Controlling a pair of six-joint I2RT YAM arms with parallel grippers.
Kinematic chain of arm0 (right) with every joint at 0, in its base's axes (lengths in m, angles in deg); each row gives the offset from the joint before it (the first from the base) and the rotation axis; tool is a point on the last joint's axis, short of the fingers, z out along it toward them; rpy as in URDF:
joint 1: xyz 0 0 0.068 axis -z
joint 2: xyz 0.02 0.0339 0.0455 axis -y
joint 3: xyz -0.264 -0.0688 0 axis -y
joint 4: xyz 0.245 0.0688 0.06 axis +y
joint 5: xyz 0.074 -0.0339 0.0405 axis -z
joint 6: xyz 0.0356 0 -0.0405 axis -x
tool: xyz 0 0 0 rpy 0 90 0
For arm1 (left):
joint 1: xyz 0 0 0.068 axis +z
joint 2: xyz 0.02 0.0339 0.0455 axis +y
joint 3: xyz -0.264 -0.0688 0 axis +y
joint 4: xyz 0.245 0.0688 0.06 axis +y
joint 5: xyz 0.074 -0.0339 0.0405 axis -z
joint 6: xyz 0.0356 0 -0.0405 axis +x
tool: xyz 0 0 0 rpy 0 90 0
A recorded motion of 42 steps. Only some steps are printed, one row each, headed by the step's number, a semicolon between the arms.
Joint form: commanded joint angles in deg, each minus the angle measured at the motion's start. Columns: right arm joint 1, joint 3, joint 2, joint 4, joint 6, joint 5; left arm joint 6, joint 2, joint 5, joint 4, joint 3, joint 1.
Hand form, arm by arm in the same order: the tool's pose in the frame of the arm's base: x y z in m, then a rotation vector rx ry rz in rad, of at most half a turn. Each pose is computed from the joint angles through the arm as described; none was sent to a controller.
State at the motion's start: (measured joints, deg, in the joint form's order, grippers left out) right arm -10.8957 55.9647 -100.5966 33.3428 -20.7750 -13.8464; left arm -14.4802 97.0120 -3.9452 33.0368 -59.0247 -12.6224
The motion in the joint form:
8: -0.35 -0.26 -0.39 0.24 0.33 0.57; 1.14 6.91 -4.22 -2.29 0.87 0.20
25: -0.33 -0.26 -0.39 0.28 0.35 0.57; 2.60 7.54 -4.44 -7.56 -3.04 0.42
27: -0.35 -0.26 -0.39 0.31 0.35 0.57; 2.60 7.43 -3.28 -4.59 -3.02 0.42
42: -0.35 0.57 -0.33 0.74 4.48 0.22; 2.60 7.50 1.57 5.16 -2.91 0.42
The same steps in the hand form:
8: 0.2988 0.0678 0.1342 0.2060 2.9833 0.4144; 0.3164 -0.0645 0.1298 -0.0473 2.8779 0.1244
25: 0.2988 0.0676 0.1342 0.2061 2.9839 0.4141; 0.3417 -0.0686 0.1466 -0.0313 2.7346 0.0850
27: 0.2987 0.0677 0.1342 0.2058 2.9845 0.4140; 0.3363 -0.0681 0.1450 -0.0219 2.7880 0.0740
42: 0.3012 0.0684 0.1378 0.0952 2.9734 0.4167; 0.3177 -0.0672 0.1393 0.0034 2.9755 0.0102

